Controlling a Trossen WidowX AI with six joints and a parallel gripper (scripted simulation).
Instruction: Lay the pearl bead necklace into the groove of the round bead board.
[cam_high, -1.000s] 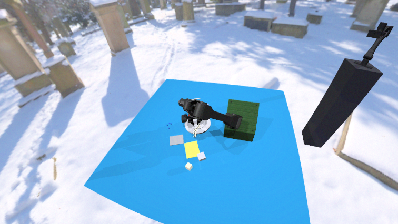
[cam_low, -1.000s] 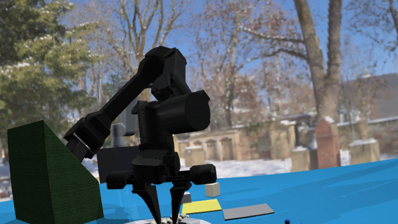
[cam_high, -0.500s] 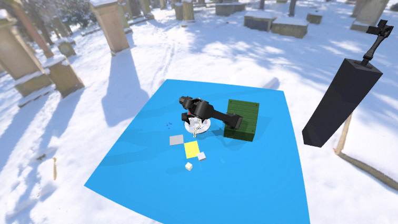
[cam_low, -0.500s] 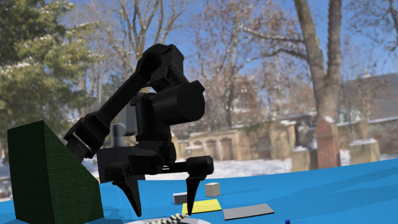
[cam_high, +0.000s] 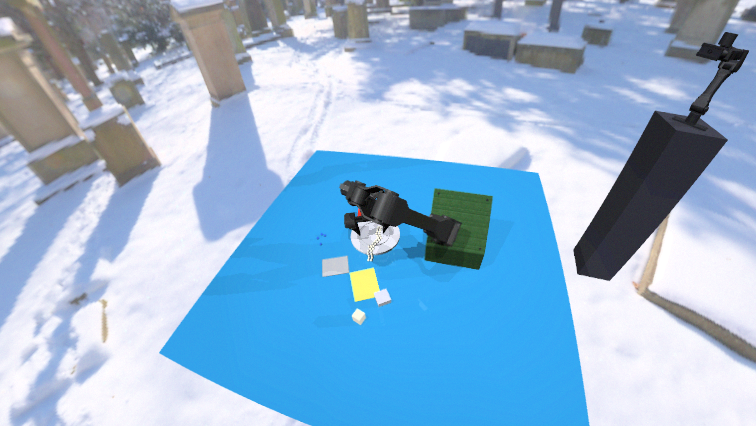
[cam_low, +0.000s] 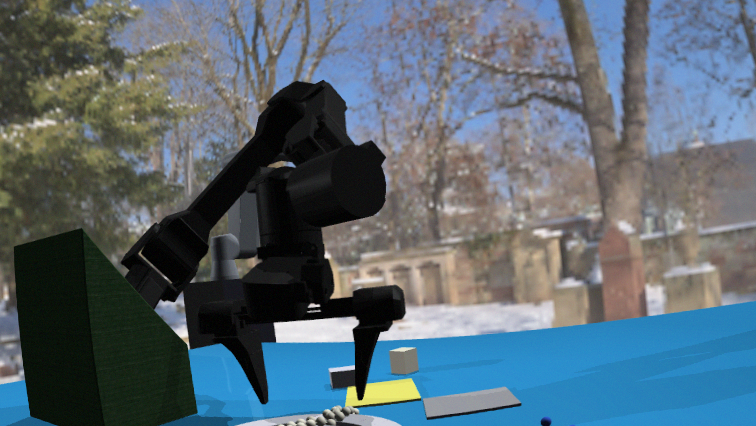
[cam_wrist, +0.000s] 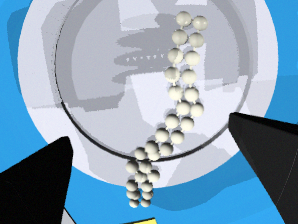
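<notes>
Right now my gripper tip is 30 mm to the left of the round white bead board and 40 mm above it. Round my gripper tip: yellow tile 50 mm behind, 200 mm to the left, 40 mm below; then red object 110 mm ahead, 140 mm to the right, 40 mm below; then grey tile 90 mm ahead, 160 mm to the left, 40 mm below.
</notes>
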